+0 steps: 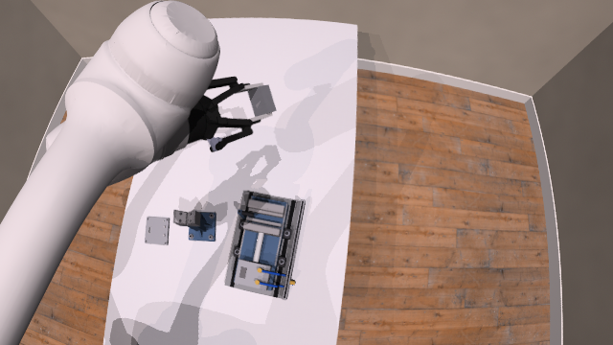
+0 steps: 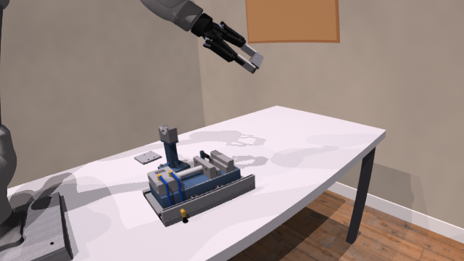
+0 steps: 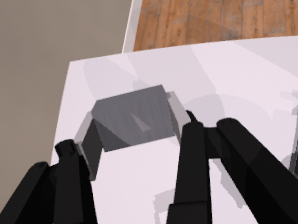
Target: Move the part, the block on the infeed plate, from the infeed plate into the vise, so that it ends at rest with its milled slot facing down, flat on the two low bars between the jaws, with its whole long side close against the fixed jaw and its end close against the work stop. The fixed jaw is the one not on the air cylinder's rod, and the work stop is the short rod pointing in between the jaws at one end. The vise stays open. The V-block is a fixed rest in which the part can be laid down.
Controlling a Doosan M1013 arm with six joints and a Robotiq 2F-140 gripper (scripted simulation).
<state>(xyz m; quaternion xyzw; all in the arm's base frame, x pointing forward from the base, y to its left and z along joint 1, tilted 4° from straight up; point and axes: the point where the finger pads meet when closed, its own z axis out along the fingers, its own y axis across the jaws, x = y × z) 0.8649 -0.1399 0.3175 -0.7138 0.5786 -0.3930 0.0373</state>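
Right now the part is 20 mm ahead of my hand, 10 mm to the right of it and 20 mm below it. Round my hand: fixed jaw (150 mm behind, 10 mm to the right, 300 mm below); moving jaw (210 mm behind, 10 mm to the right, 300 mm below); cylinder rod (260 mm behind, 300 mm below).
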